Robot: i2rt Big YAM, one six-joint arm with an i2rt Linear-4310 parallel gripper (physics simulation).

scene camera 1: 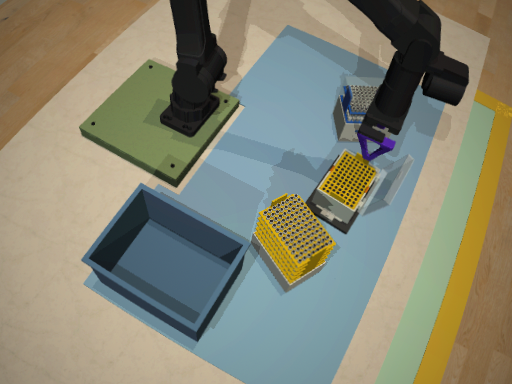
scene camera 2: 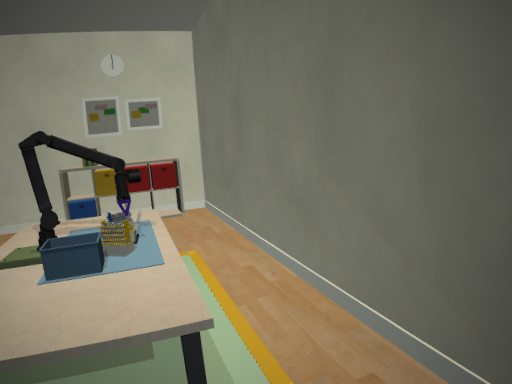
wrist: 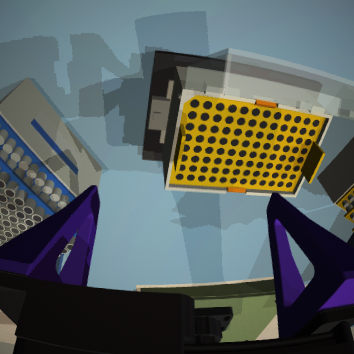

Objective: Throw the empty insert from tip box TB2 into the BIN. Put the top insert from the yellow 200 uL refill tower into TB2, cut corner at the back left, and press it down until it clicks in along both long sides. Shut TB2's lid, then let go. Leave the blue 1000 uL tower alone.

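TB2 stands with its clear lid open. An empty yellow insert sits in it, with dark open holes and a tab at each short end. Orange clips show along both long sides. My gripper is open and empty, above the end of TB2 nearer the blue tower. The yellow refill tower is stacked with tip-filled inserts. The BIN shows no insert inside.
The blue tower stands close beside the gripper, partly hidden by the arm in scene camera 1. A dark holder lies under TB2. The yellow tower stands between TB2 and the BIN. The arm's base is on a green board.
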